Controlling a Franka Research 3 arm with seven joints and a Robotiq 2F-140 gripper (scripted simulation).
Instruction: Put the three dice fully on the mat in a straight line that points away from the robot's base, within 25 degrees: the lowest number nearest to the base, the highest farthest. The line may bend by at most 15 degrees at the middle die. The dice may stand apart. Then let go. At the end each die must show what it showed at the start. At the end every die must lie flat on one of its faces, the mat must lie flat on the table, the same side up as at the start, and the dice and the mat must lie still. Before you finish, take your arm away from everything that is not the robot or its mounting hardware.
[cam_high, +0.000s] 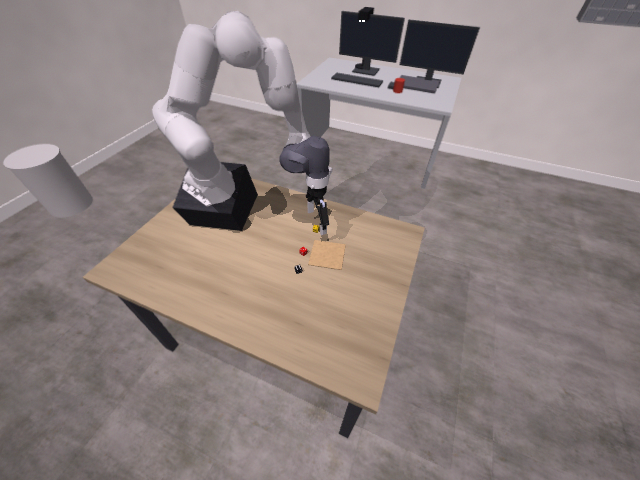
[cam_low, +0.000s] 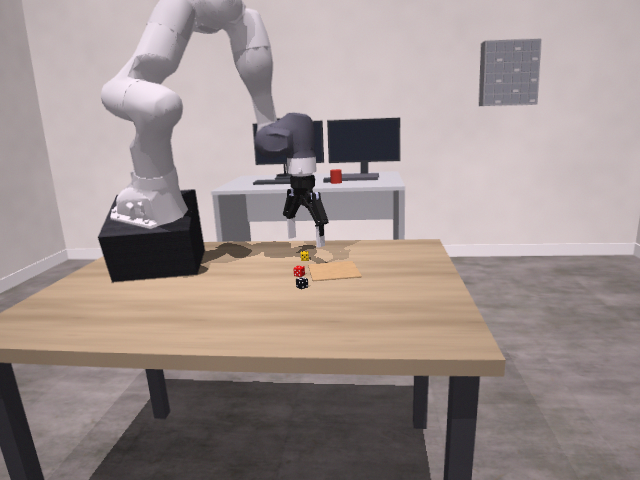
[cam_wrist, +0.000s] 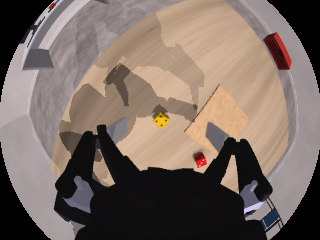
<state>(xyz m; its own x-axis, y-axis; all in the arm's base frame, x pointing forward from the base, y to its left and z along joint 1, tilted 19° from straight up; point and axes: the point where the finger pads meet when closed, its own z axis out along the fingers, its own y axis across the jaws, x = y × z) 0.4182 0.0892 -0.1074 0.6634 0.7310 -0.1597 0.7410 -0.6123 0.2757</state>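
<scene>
My gripper is now 6 cm above the yellow die, 1 cm to the right of it and 1 cm past it. The rest, counted from my hand: black die: 23 cm to the right, 6 cm below, 3 cm ahead; then red die: 14 cm to the right, 6 cm below; then tan mat: 10 cm to the right, 10 cm ahead, 7 cm below.
</scene>
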